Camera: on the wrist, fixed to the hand. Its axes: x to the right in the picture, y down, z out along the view.
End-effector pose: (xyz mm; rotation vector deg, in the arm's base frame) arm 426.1 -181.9 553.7 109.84 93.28 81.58
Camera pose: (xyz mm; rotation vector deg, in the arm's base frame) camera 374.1 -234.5 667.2 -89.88 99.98 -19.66
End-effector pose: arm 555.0 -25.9 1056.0 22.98 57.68 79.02
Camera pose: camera 421.0 -31.9 1036.8 -60.92 36.11 -93.49
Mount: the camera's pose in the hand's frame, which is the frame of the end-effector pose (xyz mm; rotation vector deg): 17.3 67.0 -116.5 -14.77 -15.26 174.04
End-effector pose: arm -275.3 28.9 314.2 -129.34 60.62 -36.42
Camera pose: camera -373.3 -53.7 358.1 49.85 134.91 59.75
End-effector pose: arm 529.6 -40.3 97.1 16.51 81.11 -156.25
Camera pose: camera 537.9 16.6 -25.6 44.60 -0.23 2.59
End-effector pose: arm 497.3 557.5 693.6 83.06 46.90 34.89
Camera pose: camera 423.6 646.0 764.9 -57.58 113.54 -100.68
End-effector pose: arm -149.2 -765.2 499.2 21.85 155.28 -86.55
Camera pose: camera -139.1 -630.1 503.0 110.79 -6.16 6.79
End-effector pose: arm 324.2 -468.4 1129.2 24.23 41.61 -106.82
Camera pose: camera 374.1 -422.5 1011.9 23.82 -17.30 60.14
